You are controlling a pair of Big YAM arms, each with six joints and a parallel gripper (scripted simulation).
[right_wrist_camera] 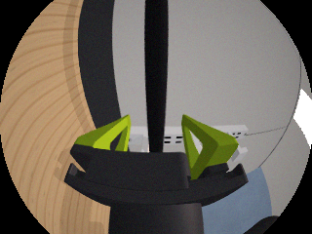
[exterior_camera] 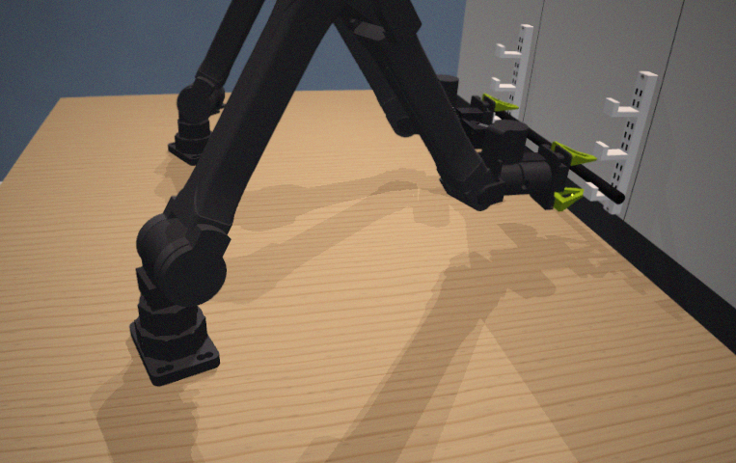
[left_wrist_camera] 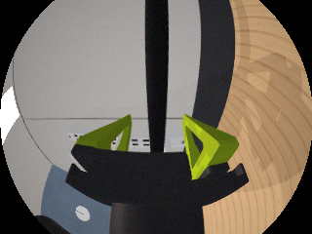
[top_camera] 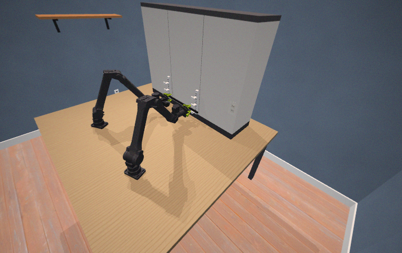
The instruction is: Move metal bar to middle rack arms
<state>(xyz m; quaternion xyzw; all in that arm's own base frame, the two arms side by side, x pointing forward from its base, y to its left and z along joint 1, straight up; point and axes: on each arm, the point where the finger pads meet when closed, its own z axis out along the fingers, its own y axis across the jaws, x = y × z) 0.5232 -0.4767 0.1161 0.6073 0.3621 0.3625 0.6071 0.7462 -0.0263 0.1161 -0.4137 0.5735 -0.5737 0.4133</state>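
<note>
Right now the metal bar is 150 mm to the left of my right hand and 10 mm behind it. Round my right hand: black base strip: 130 mm to the left, 90 mm below, 40 mm ahead; then grey wall panel: 330 mm above, 190 mm ahead, 130 mm to the left.
</note>
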